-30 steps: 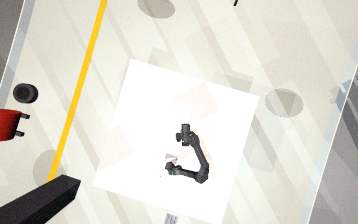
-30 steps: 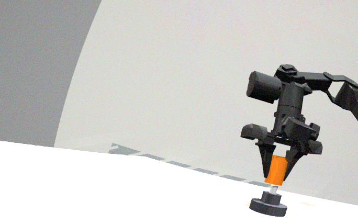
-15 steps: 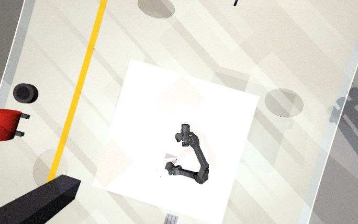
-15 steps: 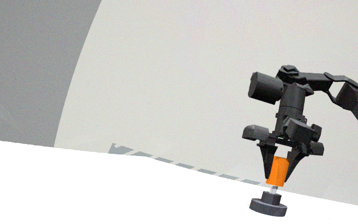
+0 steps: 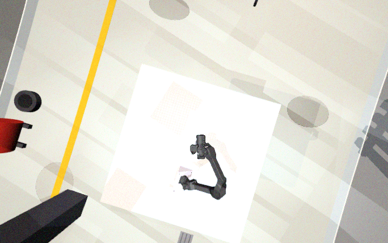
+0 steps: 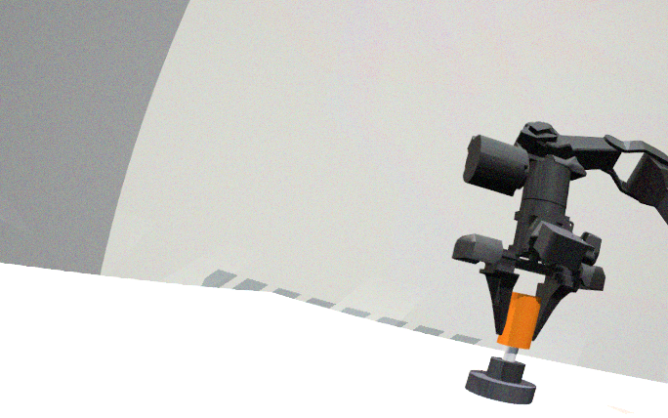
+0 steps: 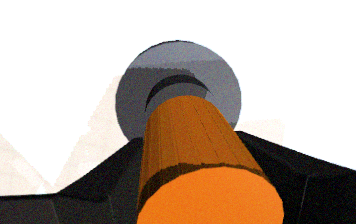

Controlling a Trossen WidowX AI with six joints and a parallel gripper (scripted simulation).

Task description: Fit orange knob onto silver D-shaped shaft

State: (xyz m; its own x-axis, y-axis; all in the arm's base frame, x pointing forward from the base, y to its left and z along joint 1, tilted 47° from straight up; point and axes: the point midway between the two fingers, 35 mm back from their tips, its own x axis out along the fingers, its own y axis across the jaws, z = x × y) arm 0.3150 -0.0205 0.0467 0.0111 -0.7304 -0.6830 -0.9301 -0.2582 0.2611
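Right now my gripper tip is 40 mm above the dark round pedestal. From my gripper tip the other things lie so: orange knob 30 mm above.
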